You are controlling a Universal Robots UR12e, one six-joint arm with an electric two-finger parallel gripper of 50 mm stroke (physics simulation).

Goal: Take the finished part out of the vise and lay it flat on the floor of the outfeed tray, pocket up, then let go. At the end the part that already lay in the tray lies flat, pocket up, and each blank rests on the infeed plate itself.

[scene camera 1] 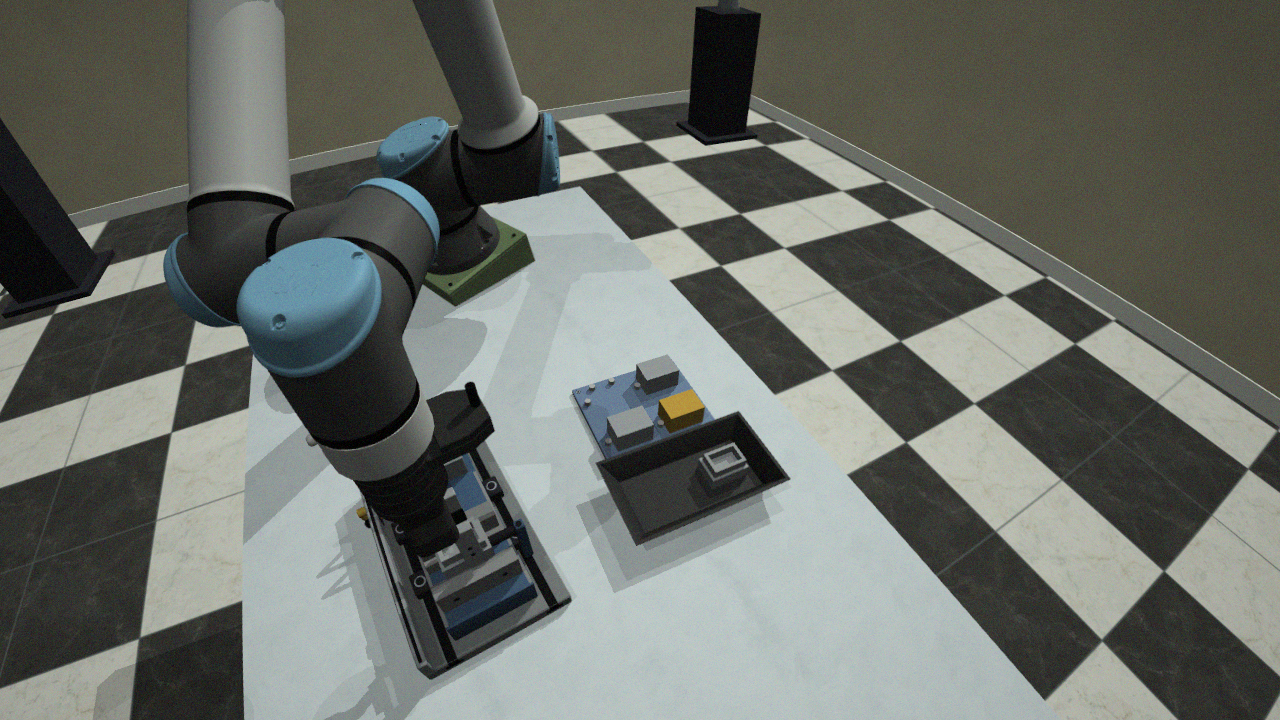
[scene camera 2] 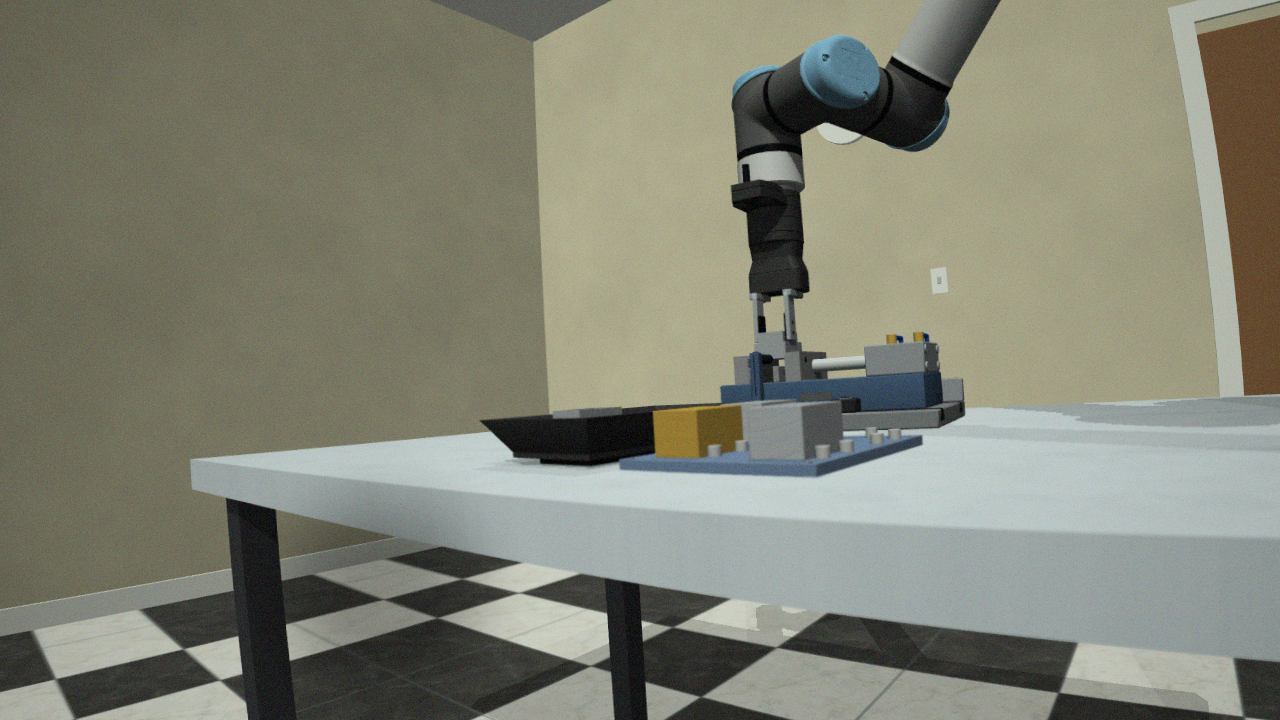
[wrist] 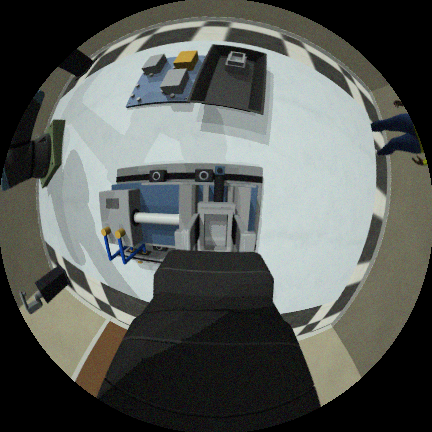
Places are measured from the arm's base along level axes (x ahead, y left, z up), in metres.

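Pixels of known places: gripper, fingertip midpoint: (scene camera 1: 466,540) (scene camera 2: 775,341) (wrist: 215,222); arm's base, origin of the base link: (scene camera 1: 458,245) (wrist: 43,155).
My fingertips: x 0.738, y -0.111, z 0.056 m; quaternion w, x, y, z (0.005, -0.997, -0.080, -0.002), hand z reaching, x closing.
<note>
Ahead of a thing's pixels: the offset from my fingertips to its top centre. "pt": to the spot under its first point.
My gripper (scene camera 1: 459,535) (scene camera 2: 774,333) (wrist: 215,222) is shut on the finished part @[dx +0.001, dy -0.008, dz +0.012 m] (scene camera 2: 775,343) (wrist: 216,206), its pocket up. The part appears raised slightly above the jaws of the vise @[dx -0.065, dy -0.022, dz -0.014 m] (scene camera 1: 492,607) (scene camera 2: 841,394) (wrist: 159,194); its underside is hidden in the wrist view. The other finished part @[dx -0.022, dy +0.362, dz -0.066 m] (scene camera 1: 723,460) (scene camera 2: 586,412) (wrist: 236,59) lies flat, pocket up, in the outfeed tray (scene camera 1: 657,501) (scene camera 2: 617,436) (wrist: 230,91). Two grey blanks @[dx -0.230, dy +0.355, dz -0.069 m] (scene camera 1: 657,374) @[dx -0.141, dy +0.265, dz -0.069 m] (scene camera 1: 630,427) (wrist: 154,64) (wrist: 175,80) and an orange block @[dx -0.141, dy +0.354, dz -0.069 m] (scene camera 1: 681,410) (scene camera 2: 698,431) (wrist: 186,59) rest on the infeed plate @[dx -0.185, dy +0.309, dz -0.105 m] (scene camera 1: 597,422) (wrist: 155,91).
A dark arm with a blue end @[pt dx -0.001, dy +0.060, dz -0.037 m] (scene camera 1: 521,537) (scene camera 2: 757,374) (wrist: 219,171) stands beside the vise jaws. Orange fittings @[dx -0.174, dy -0.054, dz -0.003 m] (wrist: 106,231) with blue hoses are at the cylinder end. The tray adjoins the infeed plate. A person's legs (wrist: 400,140) show beyond the table at the right of the wrist view.
</note>
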